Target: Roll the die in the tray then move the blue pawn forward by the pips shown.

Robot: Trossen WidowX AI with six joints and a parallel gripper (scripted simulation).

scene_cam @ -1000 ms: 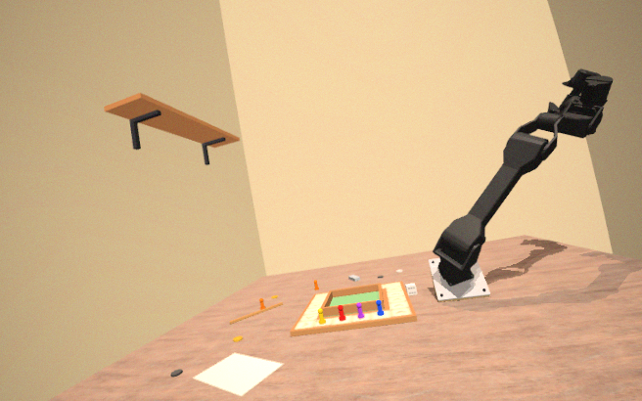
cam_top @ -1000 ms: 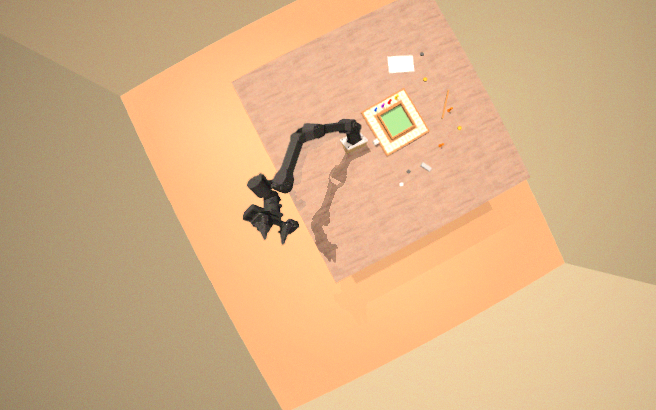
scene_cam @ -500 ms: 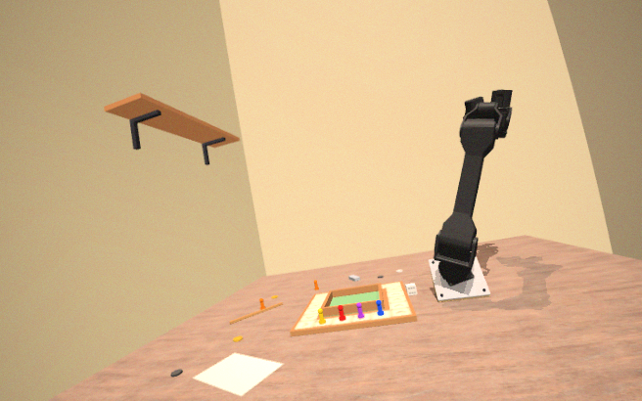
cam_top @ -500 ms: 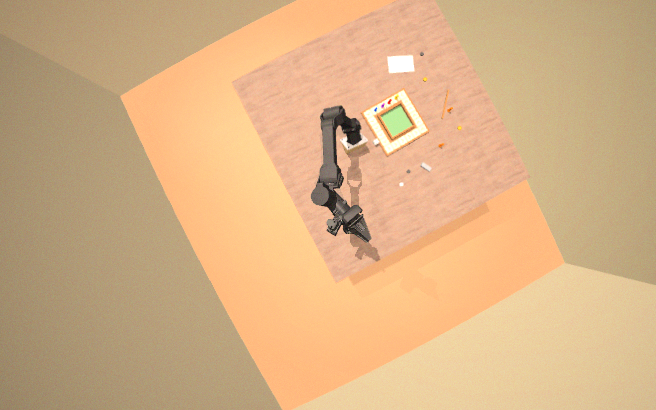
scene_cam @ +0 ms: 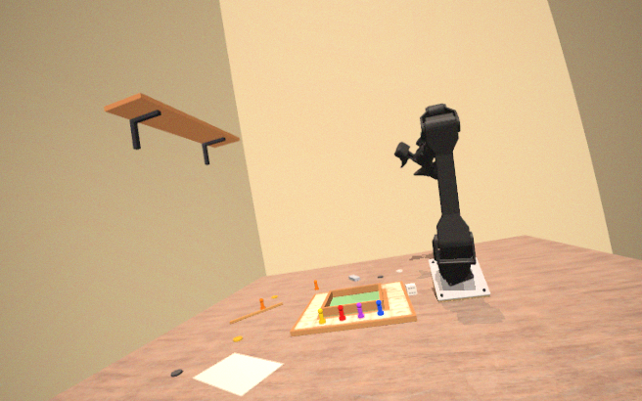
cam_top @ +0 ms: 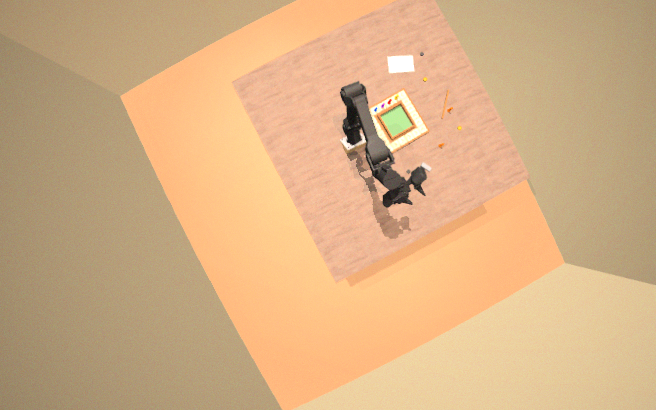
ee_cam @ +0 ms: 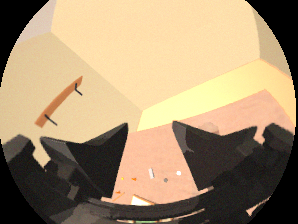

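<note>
Right now my gripper tip is 130 mm short of the white die, 320 mm to the right of it and 360 mm above it. Round my gripper tip: green tray: 290 mm ahead, 350 mm to the left, 360 mm below; then purple pawn: 280 mm ahead, 460 mm to the left, 340 mm below; then blue pawn: 230 mm ahead, 460 mm to the left, 340 mm below.
</note>
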